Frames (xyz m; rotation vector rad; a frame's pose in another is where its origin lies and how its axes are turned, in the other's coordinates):
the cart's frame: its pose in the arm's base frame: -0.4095 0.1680 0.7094 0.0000 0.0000 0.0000
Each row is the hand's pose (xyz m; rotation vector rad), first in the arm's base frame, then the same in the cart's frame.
Working: the arm's base frame: its pose in the cart's frame: 0.4095 -0.1680 -0.7094 0.0000 0.0000 0.0000

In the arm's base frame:
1: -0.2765 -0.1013 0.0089 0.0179 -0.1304 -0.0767
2: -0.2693 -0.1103 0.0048 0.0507 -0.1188 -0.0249
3: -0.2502 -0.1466 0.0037 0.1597 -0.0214 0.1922
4: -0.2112 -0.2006 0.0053 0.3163 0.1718 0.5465
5: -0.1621 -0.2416 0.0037 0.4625 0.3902 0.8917
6: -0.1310 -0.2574 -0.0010 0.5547 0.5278 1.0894
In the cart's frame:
1: 0.1330 -0.2693 -0.7005 0.0179 -0.1304 -0.0767
2: 0.1402 -0.2783 -0.7046 0.0507 -0.1188 -0.0249
3: 0.1593 -0.3146 -0.7057 0.1597 -0.0214 0.1922
4: 0.1983 -0.3686 -0.7041 0.3163 0.1718 0.5465
5: 0.2474 -0.4096 -0.7057 0.4625 0.3902 0.8917
6: 0.2785 -0.4254 -0.7104 0.5547 0.5278 1.0894

